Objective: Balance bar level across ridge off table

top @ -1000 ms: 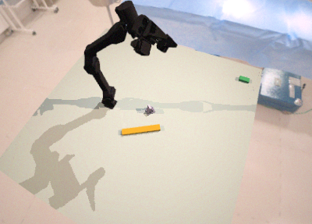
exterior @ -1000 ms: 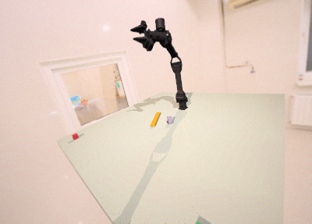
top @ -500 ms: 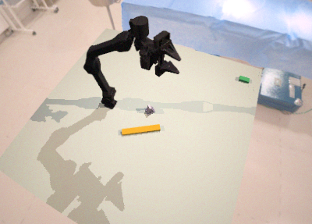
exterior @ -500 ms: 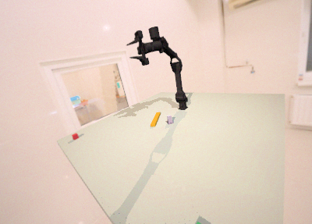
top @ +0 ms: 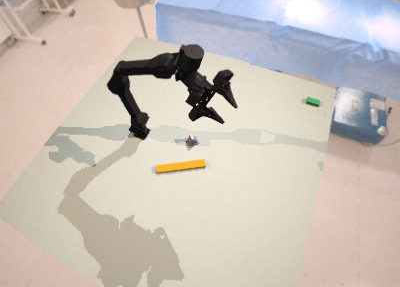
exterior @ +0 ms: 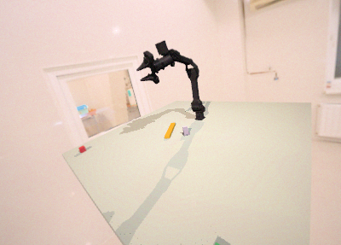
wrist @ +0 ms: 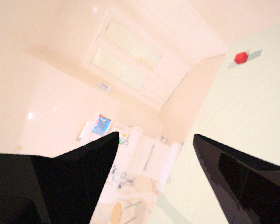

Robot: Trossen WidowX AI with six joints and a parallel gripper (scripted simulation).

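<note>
Now: gripper tip 190 mm past the bar, 60 mm to the left of it and 410 mm above it. Round my gripper tip: small red block 290 mm ahead, 470 mm to the right, 410 mm below; small green block 290 mm ahead, 530 mm to the left, 410 mm below.
</note>
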